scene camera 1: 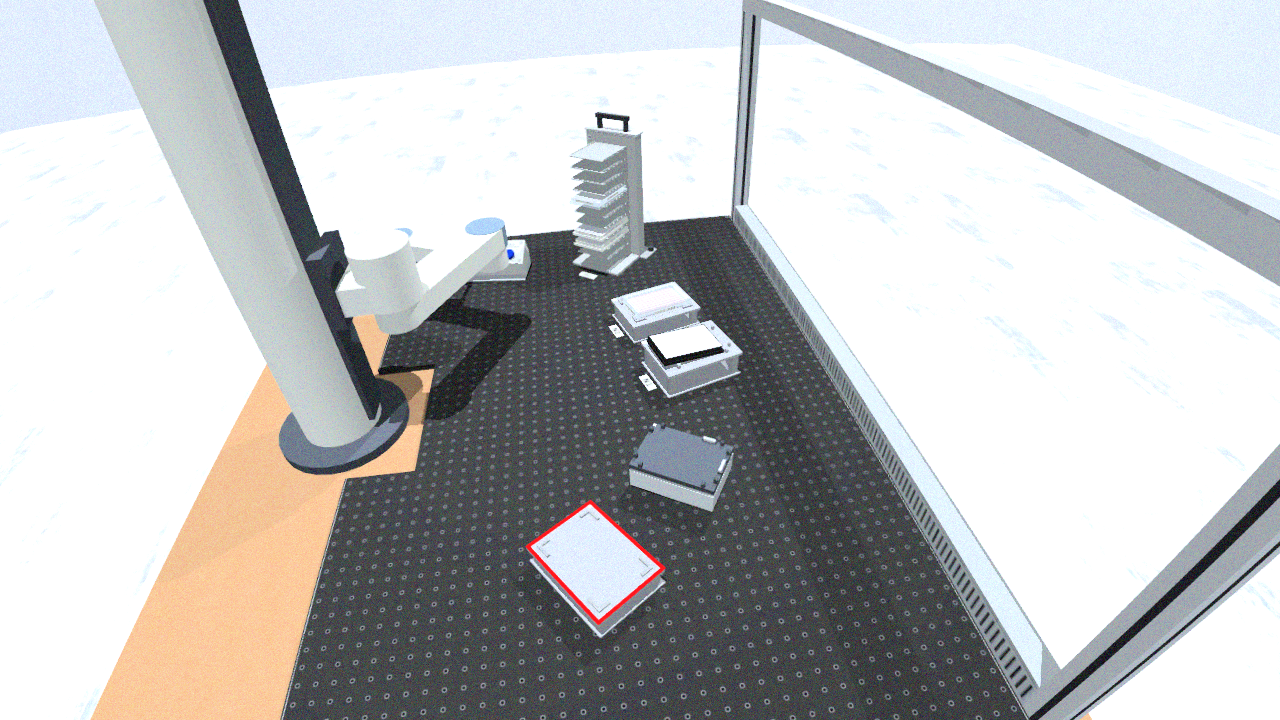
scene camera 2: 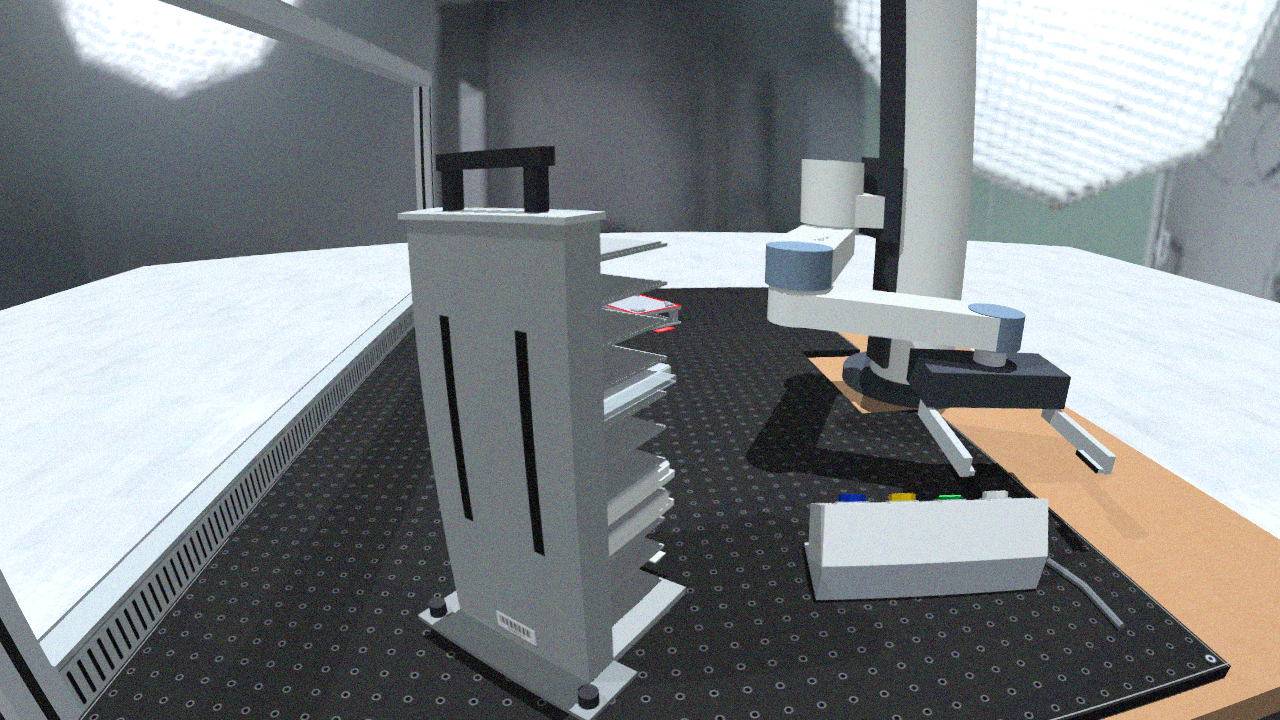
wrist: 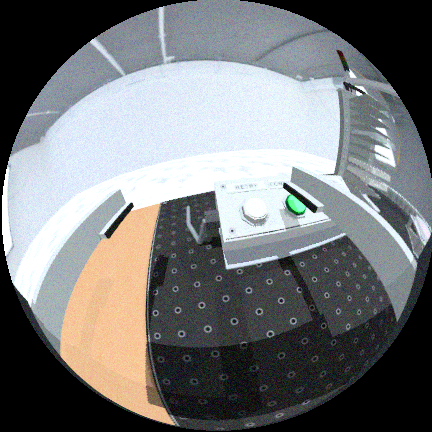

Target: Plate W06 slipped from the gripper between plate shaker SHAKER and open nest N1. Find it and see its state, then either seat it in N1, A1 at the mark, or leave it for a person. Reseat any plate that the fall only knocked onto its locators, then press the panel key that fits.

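Frame: origin at the arm's base, x ahead, y left, z up, level; metres.
Seen in the pictures: gripper, fingertip midpoint: (scene camera 2: 1041, 466) (wrist: 204, 182); arm's base, origin of the base link: (scene camera 1: 346, 426).
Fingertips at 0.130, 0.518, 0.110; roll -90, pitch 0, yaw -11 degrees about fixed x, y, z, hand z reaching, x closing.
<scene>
Offsets run from my fingertips to a thing's top centre, as dx, dy, dz. "pt": to the spot under its first point.
My gripper (scene camera 2: 1033, 467) (wrist: 204, 182) is open and empty, above the button panel @(+0.121, +0.001, -0.013) (scene camera 1: 514, 271) (scene camera 2: 926, 546) (wrist: 285, 247). In the wrist view a white button @(+0.043, -0.008, -0.022) (wrist: 255, 210) and a green button @(+0.093, -0.015, -0.025) (wrist: 296, 204) show between the fingers. In scene camera 1, a low pale block @(+0.329, -0.912, -0.051) (scene camera 1: 595, 562) with a red-edged top and corner locators bears no plate. A dark-topped device @(pt +0.486, -0.760, -0.042) (scene camera 1: 682, 456) stands behind it. Farther back, a black plate with a white top @(+0.547, -0.486, -0.017) (scene camera 1: 685, 342) lies on a grey nest @(pt +0.557, -0.506, -0.092) (scene camera 1: 691, 374); whether it is level is unclear. A pale plate @(+0.521, -0.302, -0.029) (scene camera 1: 657, 301) lies on another nest @(pt +0.539, -0.327, -0.092) (scene camera 1: 666, 324). I cannot tell which plate is W06.
A tall plate rack (scene camera 1: 634, 197) (scene camera 2: 487, 268) (wrist: 344, 130) with a black handle stands beside the panel. The robot column (scene camera 1: 295, 358) (scene camera 2: 935, 179) stands at the dark board's edge. A framed screen with a slotted rail (scene camera 1: 859, 402) (scene camera 2: 241, 501) runs along the other side. A grey cable @(pt -0.024, +0.084, -0.094) (scene camera 2: 1084, 591) leaves the panel.
</scene>
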